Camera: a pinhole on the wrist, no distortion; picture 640 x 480 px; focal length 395.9 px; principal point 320.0 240.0 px. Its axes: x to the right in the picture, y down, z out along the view. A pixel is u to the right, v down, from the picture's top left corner.
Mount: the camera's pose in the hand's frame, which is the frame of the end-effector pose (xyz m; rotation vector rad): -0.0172 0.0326 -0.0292 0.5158 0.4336 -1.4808
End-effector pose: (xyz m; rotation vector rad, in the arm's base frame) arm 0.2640 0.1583 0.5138 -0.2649 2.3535 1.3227
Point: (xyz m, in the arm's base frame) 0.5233 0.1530 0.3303
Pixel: 466.8 77.9
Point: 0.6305 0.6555 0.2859
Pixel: 105.7 140.4
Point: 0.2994 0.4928 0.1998
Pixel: 167.8 390.7
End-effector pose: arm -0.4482 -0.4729 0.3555 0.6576 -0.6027 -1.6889
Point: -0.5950 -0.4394 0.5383
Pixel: 71.9 250.6
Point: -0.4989 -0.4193 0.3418
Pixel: 471.9 147.3
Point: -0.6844 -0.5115 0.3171
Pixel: 453.2 404.8
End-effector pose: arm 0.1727 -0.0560 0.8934 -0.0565 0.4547 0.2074
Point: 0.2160 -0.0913 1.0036
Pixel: 274.6 257.6
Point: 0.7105 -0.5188 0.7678
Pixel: outside the picture
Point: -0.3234 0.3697 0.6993
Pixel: behind the camera
